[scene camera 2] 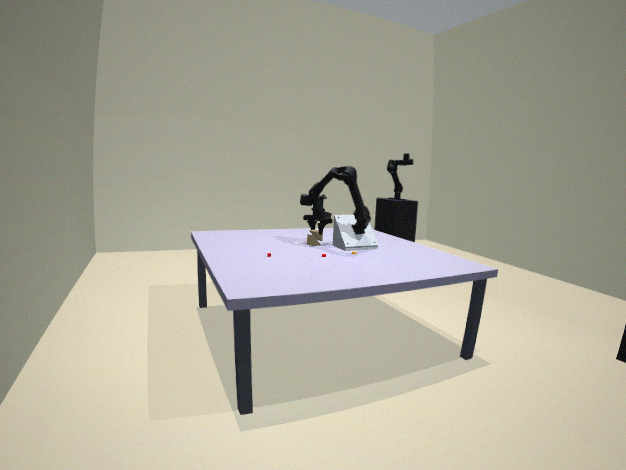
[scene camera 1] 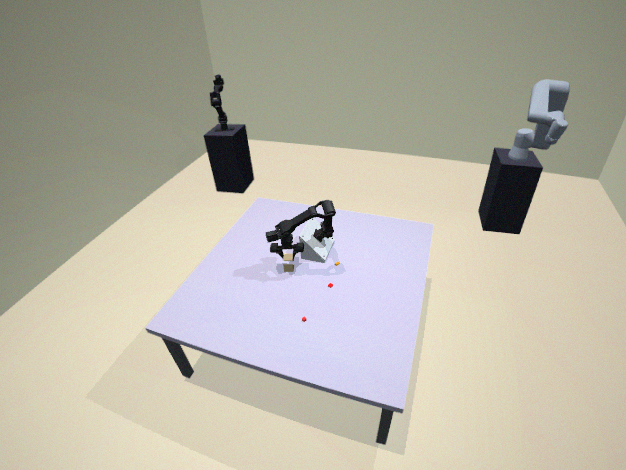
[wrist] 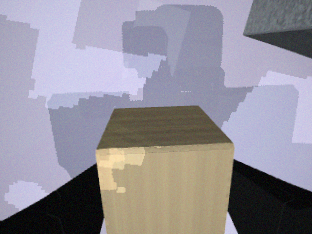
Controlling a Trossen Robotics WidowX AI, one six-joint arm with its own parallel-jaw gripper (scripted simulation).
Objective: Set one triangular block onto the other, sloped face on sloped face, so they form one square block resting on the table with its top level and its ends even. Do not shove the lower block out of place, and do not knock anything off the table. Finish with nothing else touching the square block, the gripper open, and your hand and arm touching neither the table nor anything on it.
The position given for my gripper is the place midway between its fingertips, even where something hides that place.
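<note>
Tan triangular block (wrist: pixel 174 162), carried by my gripper (wrist: pixel 162 166).
</note>
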